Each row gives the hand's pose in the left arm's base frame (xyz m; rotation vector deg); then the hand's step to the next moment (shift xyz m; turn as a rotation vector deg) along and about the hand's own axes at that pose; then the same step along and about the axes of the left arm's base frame.
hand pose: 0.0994 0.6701 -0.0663 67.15 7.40 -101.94
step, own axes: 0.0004 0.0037 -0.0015 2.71 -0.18 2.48
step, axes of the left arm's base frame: 0.0037 -0.0014 0.0003 -1.94 -3.02 -0.79
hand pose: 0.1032 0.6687 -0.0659 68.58 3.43 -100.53
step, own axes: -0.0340 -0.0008 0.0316 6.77 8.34 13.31
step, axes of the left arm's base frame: -0.0208 0.0072 0.0409 -3.35 -15.82 5.58
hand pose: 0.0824 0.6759 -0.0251 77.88 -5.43 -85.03
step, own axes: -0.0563 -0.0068 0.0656 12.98 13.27 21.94
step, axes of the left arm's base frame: -0.0661 0.0062 0.0558 -5.42 -27.16 7.67
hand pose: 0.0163 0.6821 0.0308 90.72 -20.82 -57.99
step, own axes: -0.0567 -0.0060 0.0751 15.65 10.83 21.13
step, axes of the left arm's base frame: -0.0918 -0.0066 0.0203 -3.96 -27.83 4.32
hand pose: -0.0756 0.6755 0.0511 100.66 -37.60 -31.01
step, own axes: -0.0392 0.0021 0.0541 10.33 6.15 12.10
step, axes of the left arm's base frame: -0.0647 -0.0124 -0.0112 -1.25 -16.84 2.39
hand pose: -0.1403 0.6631 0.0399 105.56 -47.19 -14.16
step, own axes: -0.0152 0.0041 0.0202 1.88 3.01 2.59
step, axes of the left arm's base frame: -0.0235 -0.0061 -0.0081 -1.23 -3.75 1.94
